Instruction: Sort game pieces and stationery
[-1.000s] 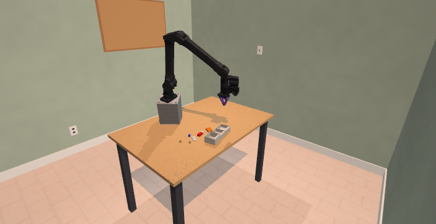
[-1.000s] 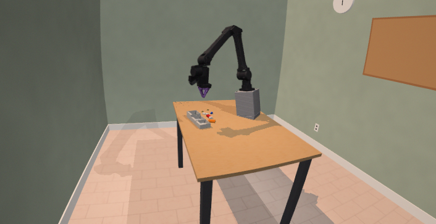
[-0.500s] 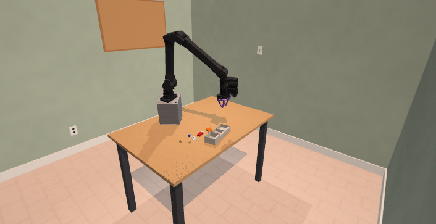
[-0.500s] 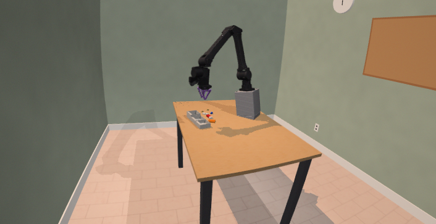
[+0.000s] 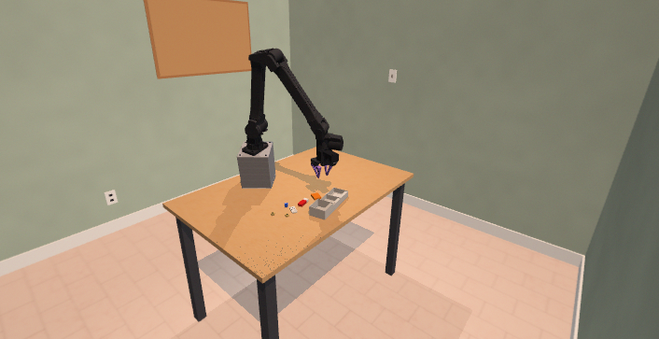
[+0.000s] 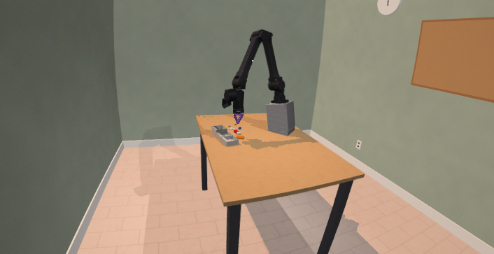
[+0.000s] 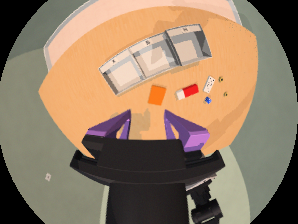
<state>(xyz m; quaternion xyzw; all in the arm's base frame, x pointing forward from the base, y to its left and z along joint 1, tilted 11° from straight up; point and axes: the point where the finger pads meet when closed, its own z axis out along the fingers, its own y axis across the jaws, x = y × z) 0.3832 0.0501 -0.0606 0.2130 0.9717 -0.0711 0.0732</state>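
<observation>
Right now my hand is 3 cm past the orange block, 1 cm to the left of it and 12 cm above it. Also, from my hand: red piece: 5 cm behind, 9 cm to the right, 12 cm below; then white domino: 6 cm behind, 18 cm to the right, 12 cm below; then grey bin row: 7 cm ahead, 5 cm to the right, 10 cm below.
</observation>
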